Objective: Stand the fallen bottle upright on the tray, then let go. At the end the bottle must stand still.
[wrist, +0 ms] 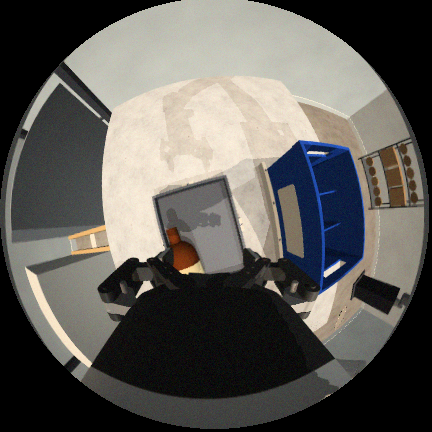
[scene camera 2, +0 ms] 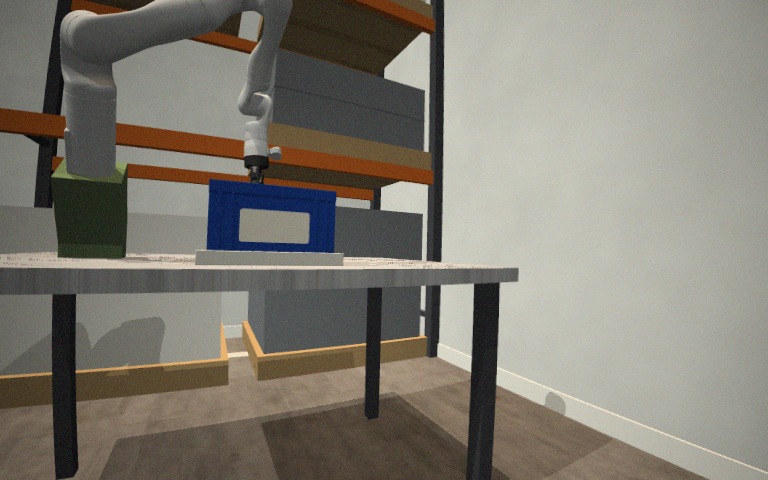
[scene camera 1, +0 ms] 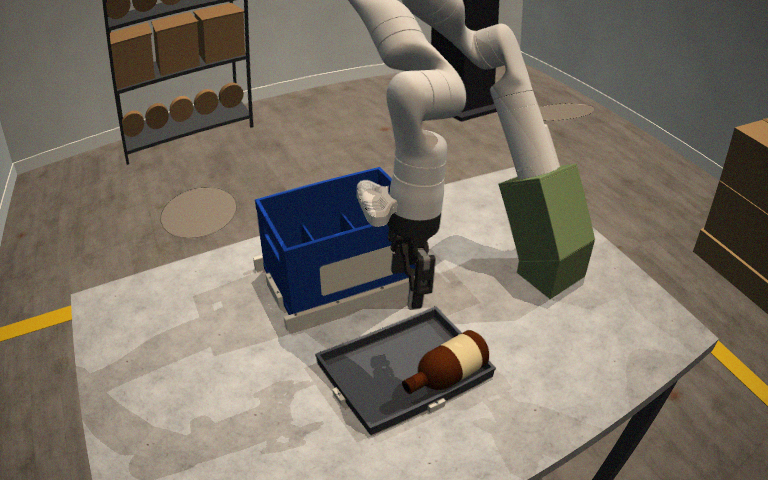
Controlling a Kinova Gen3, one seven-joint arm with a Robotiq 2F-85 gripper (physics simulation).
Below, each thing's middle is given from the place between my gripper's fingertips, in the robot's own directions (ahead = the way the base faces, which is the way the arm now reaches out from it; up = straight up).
Labels:
Right now my hand is 3 cm past the brown bottle (scene camera 1: 442, 367), 8 cm to the right of it and 13 cm above it. Round my hand: blue crate (scene camera 1: 317, 244) 5 cm behind, 26 cm to the right, 9 cm below; then dark grey tray (scene camera 1: 368, 371) 1 cm ahead, 2 cm to the left, 16 cm below.

